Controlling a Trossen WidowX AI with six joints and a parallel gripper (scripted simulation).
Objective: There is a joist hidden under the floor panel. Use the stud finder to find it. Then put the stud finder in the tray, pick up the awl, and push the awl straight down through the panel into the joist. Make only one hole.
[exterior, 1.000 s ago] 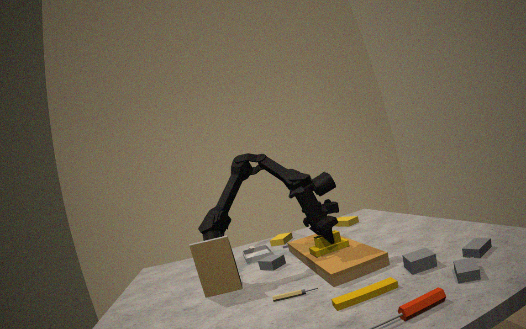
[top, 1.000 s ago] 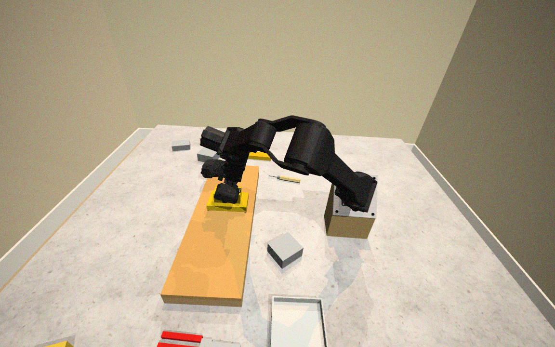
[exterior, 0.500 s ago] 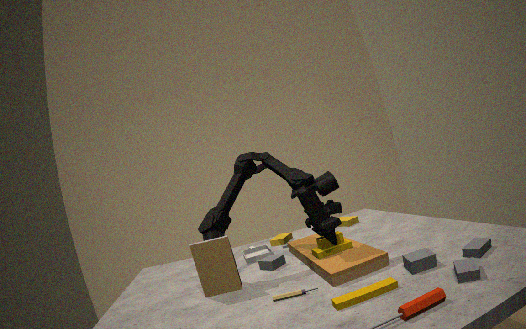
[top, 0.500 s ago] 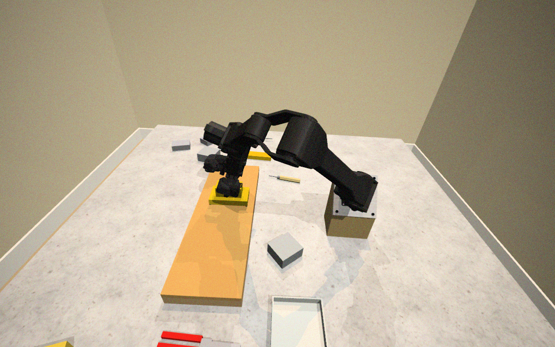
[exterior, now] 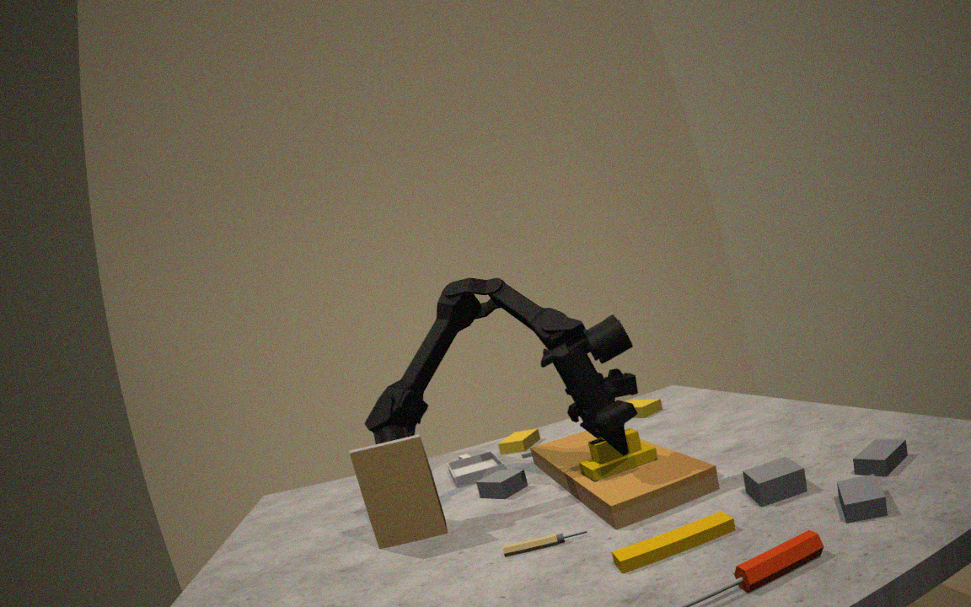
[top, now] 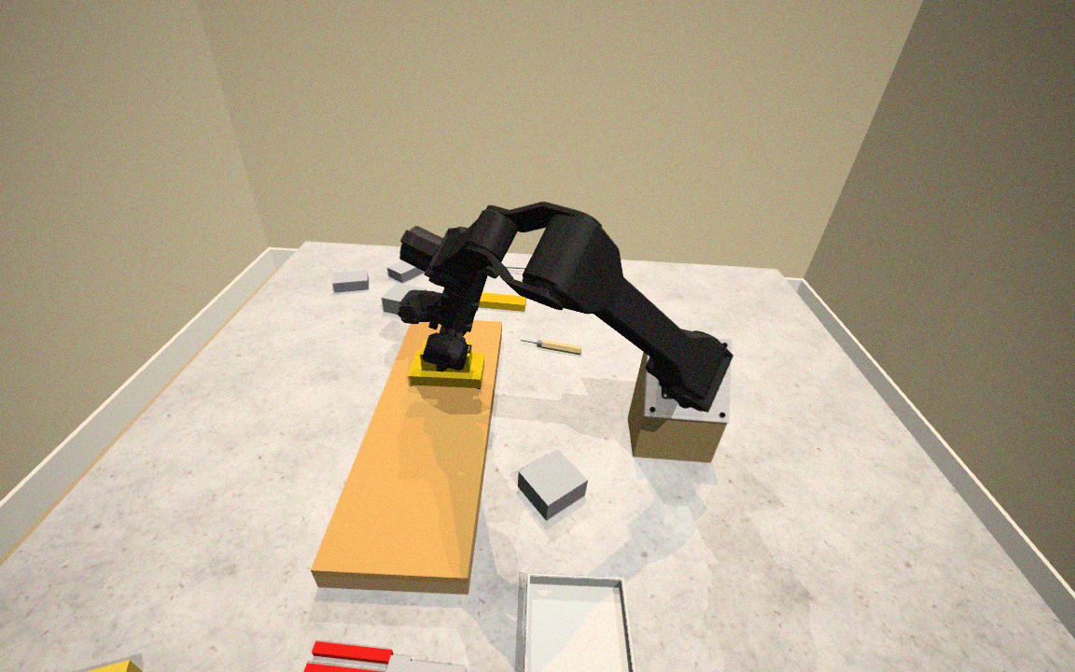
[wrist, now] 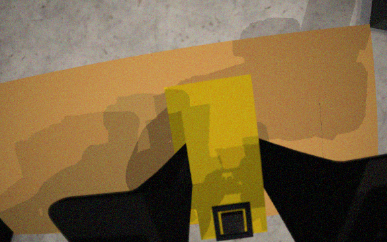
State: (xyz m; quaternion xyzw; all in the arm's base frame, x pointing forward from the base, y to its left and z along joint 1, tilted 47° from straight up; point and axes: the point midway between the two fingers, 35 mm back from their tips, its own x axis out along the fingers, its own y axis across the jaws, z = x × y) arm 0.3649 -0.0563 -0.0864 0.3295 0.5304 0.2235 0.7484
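Right now the square light is 40 mm behind my gripper tip and 30 mm above it. The rest, counted from my gripper tip: white tray 420 mm to the left, 210 mm behind, 50 mm below; then wooden-handled awl 180 mm behind, 140 mm to the right, 60 mm below; then stud finder 20 mm behind, 20 mm above.
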